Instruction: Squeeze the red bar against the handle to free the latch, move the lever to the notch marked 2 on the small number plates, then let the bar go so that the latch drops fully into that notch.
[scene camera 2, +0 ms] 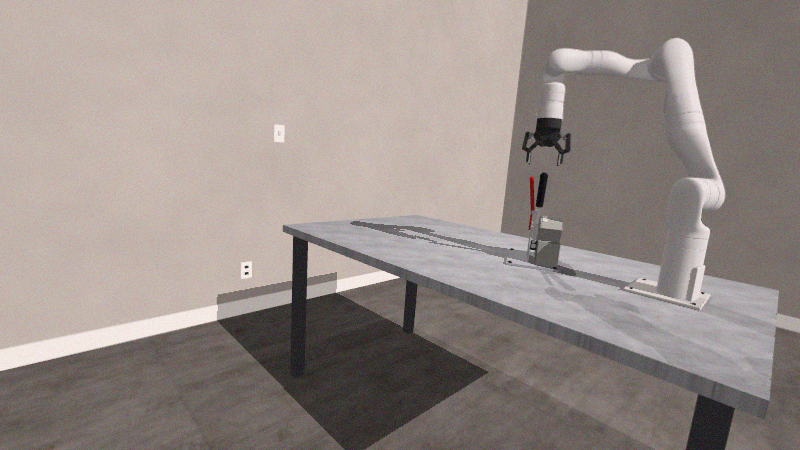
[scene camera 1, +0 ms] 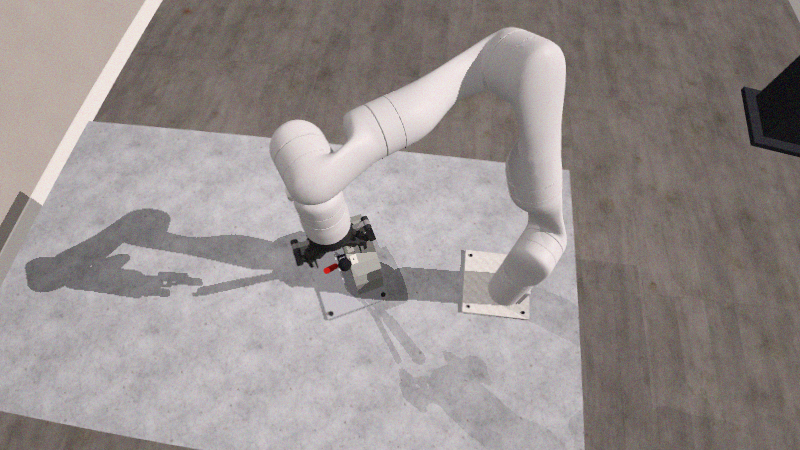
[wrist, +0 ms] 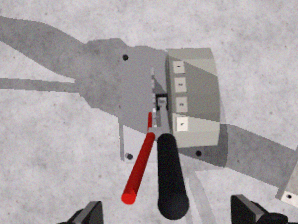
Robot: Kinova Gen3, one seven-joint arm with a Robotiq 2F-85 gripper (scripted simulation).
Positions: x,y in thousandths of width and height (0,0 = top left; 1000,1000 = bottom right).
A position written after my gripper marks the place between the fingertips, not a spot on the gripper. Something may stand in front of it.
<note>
I see my gripper (scene camera 1: 423,570), a red bar (wrist: 438,859) and a grey lever box (scene camera 1: 422,670).
My gripper is seen too in scene camera 2 (scene camera 2: 679,368). The grey lever box shows as well in the wrist view (wrist: 636,342).
</note>
